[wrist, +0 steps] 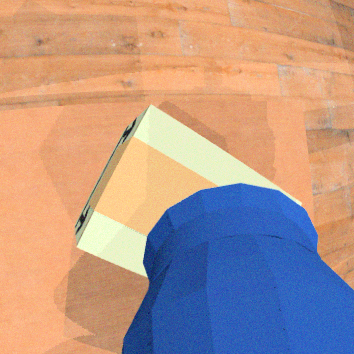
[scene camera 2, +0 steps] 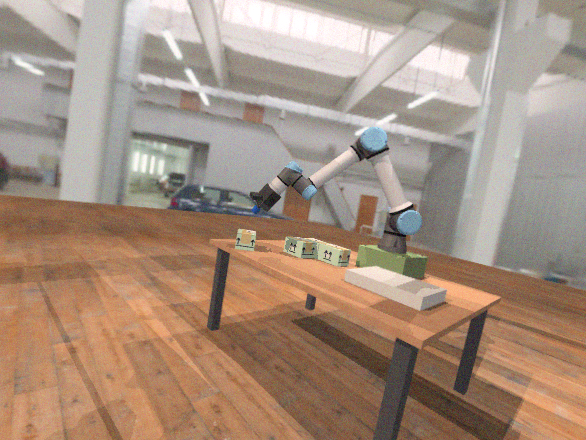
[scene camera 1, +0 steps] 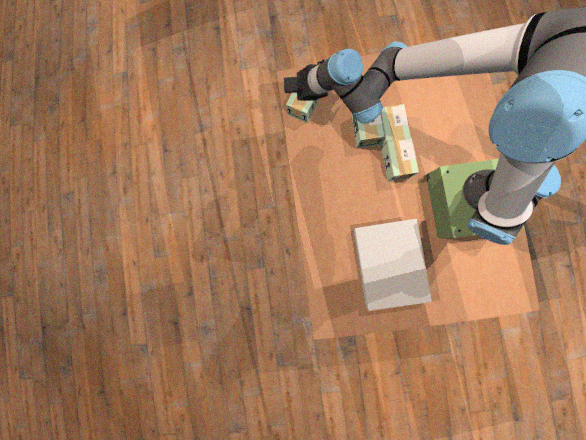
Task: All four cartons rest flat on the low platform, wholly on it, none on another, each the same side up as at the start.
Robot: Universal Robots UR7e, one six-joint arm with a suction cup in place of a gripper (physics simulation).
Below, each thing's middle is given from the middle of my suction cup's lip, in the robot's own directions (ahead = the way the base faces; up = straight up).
I see my suction cup 24 cm past the low white platform point(scene camera 1: 393, 273), 66 cm to the right of it and 18 cm above it.
